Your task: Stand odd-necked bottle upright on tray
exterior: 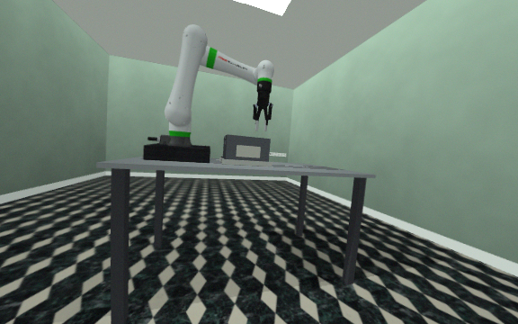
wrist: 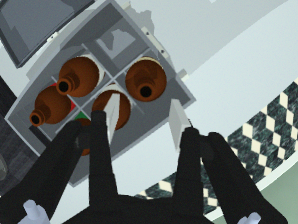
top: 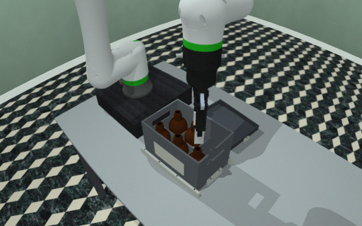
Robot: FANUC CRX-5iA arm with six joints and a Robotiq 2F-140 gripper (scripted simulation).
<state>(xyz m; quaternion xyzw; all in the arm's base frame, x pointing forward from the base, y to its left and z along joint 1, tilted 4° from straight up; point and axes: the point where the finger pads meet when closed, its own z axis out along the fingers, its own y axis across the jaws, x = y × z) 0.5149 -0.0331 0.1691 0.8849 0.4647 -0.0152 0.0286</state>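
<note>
Now: the brown bottle 80 mm behind my hand, 20 mm to the right of it and 170 mm below it. The rest, counted from my hand: glass bottle (190 mm behind, 50 mm to the left, 170 mm below); then crate (90 mm behind, 20 mm to the left, 170 mm below); then dark grey tray (150 mm behind, 280 mm to the left, 240 mm below).
</note>
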